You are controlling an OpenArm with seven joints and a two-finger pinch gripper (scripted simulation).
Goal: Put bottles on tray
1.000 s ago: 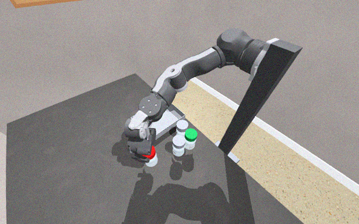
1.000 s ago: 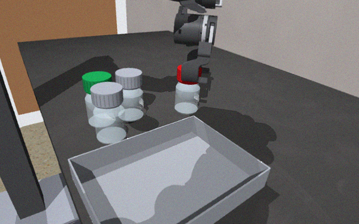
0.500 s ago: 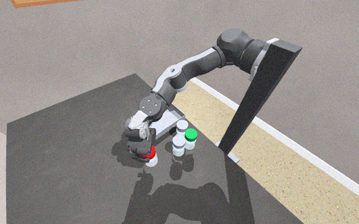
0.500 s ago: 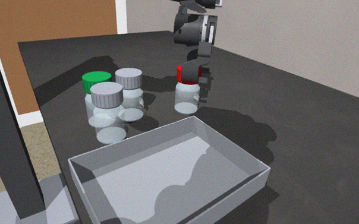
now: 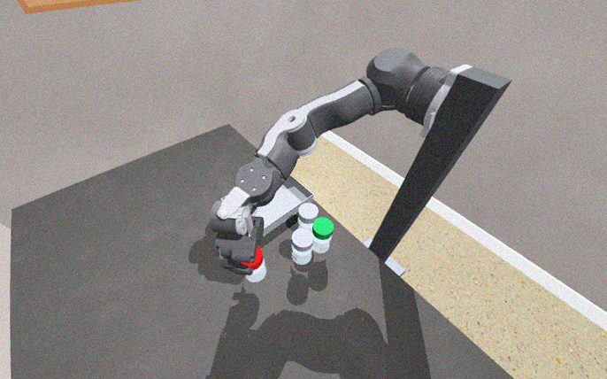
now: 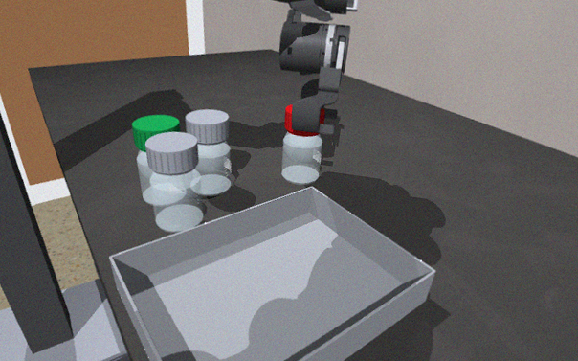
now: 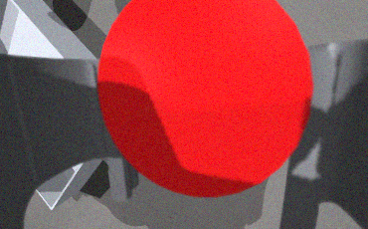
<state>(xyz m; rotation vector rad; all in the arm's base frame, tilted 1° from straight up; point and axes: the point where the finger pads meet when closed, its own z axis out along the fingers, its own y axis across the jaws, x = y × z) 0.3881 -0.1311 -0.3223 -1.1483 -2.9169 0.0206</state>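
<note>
The red-capped bottle lies 5 cm below my hand, 1 cm to the left of it and 1 cm behind it. Round my hand: grey tray: 17 cm to the right, 17 cm behind, 8 cm below; then green-capped bottle: 20 cm behind, 5 cm to the left, 5 cm below.
</note>
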